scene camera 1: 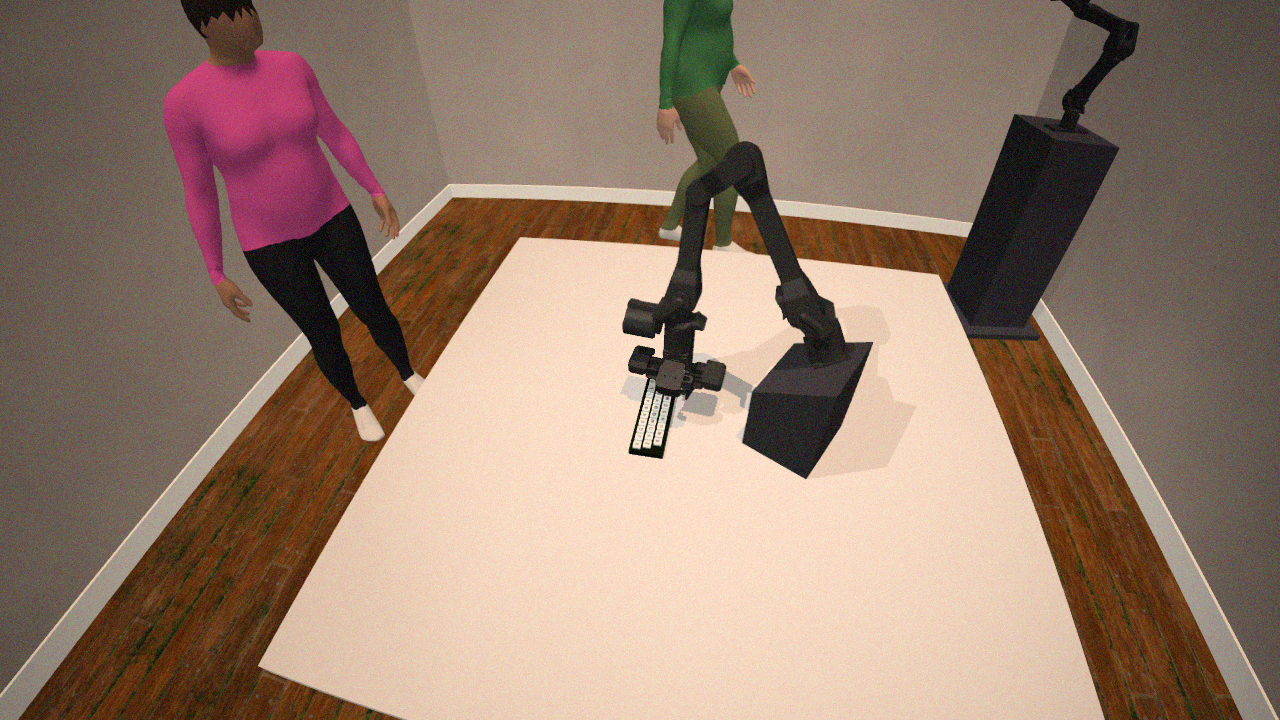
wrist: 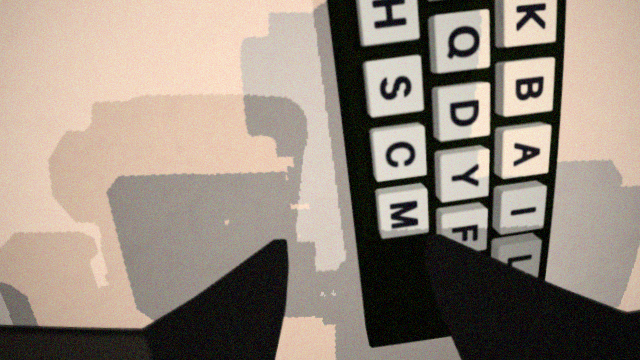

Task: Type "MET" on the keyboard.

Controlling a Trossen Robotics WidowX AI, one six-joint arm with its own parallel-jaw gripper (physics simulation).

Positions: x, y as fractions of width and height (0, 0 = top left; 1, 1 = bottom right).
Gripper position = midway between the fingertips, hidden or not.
In view: the gripper (wrist: 0.56, 0.70), an M key (wrist: 0.63, 0.58), an L key (wrist: 0.82, 0.70) and an F key (wrist: 0.73, 0.62).
